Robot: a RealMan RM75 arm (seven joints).
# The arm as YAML. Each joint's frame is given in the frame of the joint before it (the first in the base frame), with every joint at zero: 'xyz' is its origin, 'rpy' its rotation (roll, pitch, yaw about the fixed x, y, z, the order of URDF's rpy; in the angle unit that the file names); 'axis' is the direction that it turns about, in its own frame. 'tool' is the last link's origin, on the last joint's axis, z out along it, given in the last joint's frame.
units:
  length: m
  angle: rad
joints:
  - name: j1
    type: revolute
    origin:
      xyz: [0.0, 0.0, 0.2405]
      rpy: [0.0, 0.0, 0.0]
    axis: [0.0, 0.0, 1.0]
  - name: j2
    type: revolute
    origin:
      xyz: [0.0, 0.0, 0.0]
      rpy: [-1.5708, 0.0, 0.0]
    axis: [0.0, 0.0, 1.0]
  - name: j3
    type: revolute
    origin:
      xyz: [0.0, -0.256, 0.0]
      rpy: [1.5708, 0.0, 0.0]
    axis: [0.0, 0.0, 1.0]
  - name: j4
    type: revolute
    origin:
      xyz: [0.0, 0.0, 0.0]
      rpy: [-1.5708, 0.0, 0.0]
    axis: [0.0, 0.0, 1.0]
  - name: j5
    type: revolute
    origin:
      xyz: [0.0, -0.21, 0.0]
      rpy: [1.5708, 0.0, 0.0]
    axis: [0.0, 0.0, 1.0]
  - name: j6
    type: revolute
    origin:
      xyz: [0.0, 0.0, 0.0]
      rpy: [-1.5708, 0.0, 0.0]
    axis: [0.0, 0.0, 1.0]
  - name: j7
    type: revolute
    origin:
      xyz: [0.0, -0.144, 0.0]
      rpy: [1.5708, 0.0, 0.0]
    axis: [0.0, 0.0, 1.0]
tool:
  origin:
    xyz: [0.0, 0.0, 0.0]
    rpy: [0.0, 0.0, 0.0]
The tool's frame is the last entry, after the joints.
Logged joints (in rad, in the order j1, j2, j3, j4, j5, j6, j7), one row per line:
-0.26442, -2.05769, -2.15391, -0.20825, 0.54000, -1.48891, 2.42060
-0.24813, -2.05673, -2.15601, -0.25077, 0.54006, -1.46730, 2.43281
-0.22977, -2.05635, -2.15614, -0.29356, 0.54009, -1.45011, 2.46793
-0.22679, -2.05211, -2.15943, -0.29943, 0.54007, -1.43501, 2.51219
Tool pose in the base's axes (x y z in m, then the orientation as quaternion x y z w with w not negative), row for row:
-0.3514, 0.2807, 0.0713, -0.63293, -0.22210, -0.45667, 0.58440
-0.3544, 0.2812, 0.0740, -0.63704, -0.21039, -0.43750, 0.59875
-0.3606, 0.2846, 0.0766, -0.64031, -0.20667, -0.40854, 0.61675
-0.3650, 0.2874, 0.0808, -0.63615, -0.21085, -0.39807, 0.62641
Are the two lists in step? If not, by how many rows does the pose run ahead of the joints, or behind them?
The pose runs 2 rows ahead of the joints: the pose in row i belongs to the joints in row i + 2.
